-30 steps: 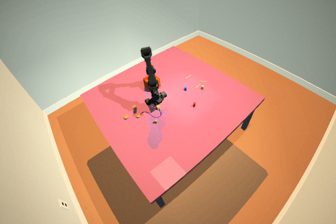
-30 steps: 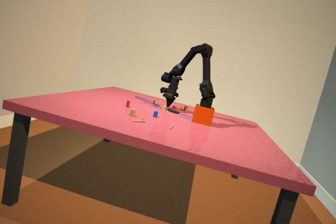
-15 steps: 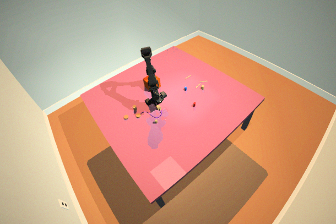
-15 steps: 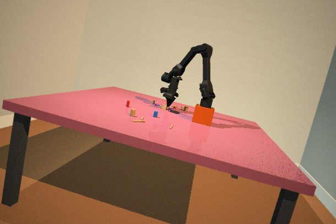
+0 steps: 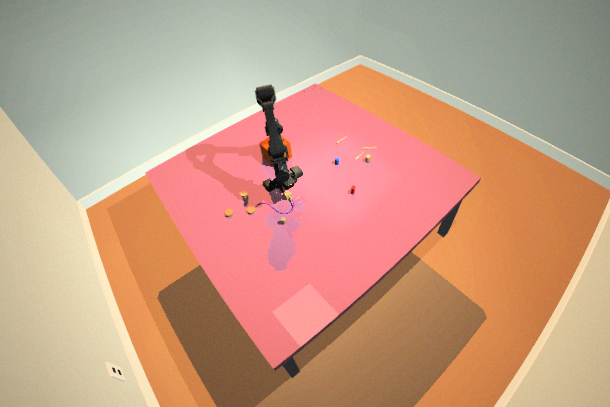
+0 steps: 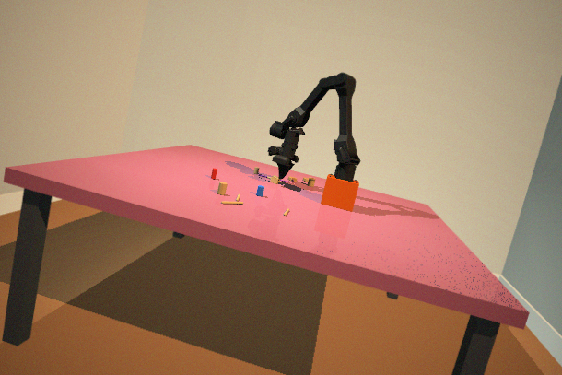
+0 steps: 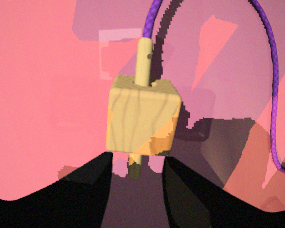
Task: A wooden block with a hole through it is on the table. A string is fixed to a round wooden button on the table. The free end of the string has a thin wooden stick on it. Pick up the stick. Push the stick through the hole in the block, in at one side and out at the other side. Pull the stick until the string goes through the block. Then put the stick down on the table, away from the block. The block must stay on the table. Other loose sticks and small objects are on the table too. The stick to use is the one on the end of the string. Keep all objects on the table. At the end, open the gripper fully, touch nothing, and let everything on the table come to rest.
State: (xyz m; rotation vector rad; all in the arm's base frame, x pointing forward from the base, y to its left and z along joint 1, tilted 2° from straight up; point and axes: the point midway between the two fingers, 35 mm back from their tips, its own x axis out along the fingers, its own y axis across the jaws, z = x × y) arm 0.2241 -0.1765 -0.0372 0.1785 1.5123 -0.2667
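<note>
My gripper tip is 2 cm short of the wooden block, 1 cm to the left of it and 1 cm above it. Also, from my gripper tip: round wooden button 6 cm behind, 18 cm to the right, 2 cm below; thin wooden stick 3 cm ahead, 1 cm to the right, 1 cm below; red peg 25 cm ahead, 20 cm to the left.
</note>
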